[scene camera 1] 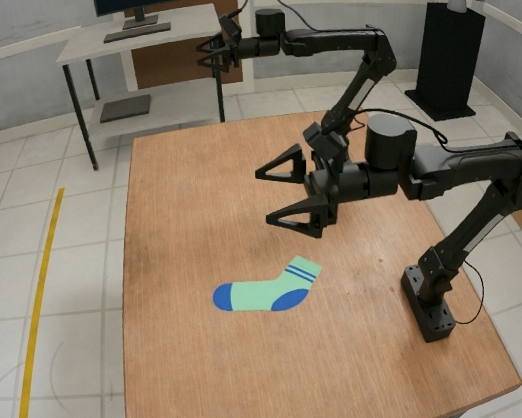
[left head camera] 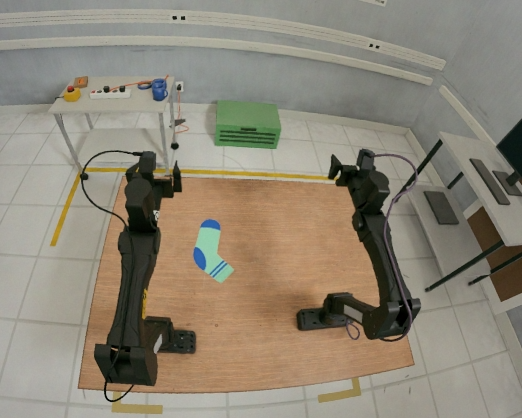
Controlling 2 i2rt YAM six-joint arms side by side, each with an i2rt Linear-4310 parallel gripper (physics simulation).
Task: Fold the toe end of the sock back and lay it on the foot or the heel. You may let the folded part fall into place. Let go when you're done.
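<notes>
A mint-green sock (left head camera: 209, 241) (scene camera 1: 252, 296) lies flat and unfolded on the wooden table. Its blue toe (left head camera: 210, 224) (scene camera 1: 223, 297) points to the back in the left head camera and to the left in scene camera 1. Its blue heel (left head camera: 199, 258) (scene camera 1: 290, 300) is at the bend, and the striped cuff (left head camera: 225, 273) (scene camera 1: 306, 266) is at the other end. My left gripper (left head camera: 155, 171) (scene camera 1: 262, 197) is open and empty, raised above the table, apart from the sock. My right gripper (left head camera: 352, 161) (scene camera 1: 198, 56) is open and empty, raised and far from the sock.
The wooden table (left head camera: 280, 220) (scene camera 1: 175, 200) carries both arm bases. A green chest (left head camera: 248, 117) stands on the floor behind it. A side table (left head camera: 117, 106) with a power strip and blue mug is at the back left; a desk (left head camera: 467, 160) (scene camera 1: 185, 22) also shows.
</notes>
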